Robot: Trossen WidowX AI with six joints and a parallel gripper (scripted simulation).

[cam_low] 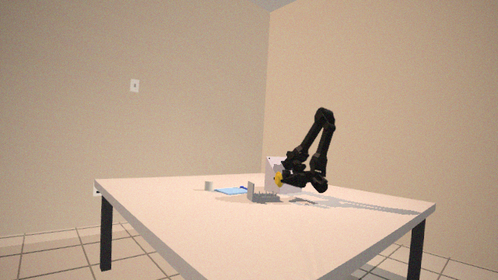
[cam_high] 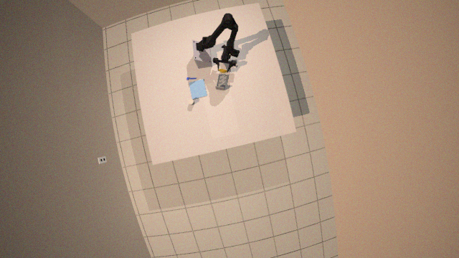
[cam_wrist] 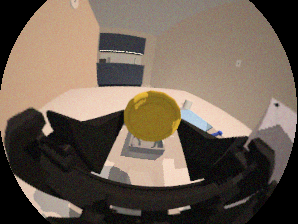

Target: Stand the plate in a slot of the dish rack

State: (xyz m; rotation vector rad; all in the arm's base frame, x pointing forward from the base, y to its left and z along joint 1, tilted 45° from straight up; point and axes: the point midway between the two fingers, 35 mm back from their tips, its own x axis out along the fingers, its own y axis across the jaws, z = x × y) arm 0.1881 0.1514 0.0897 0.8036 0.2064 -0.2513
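The grey dish rack lies 60 mm ahead of my gripper tip, 20 mm to the right of it and 70 mm below it. From my gripper tip the other things lie so: light blue mat: 90 mm ahead, 230 mm to the right, 90 mm below; blue spoon: 20 mm behind, 290 mm to the right, 90 mm below; yellow plate: 10 mm behind.
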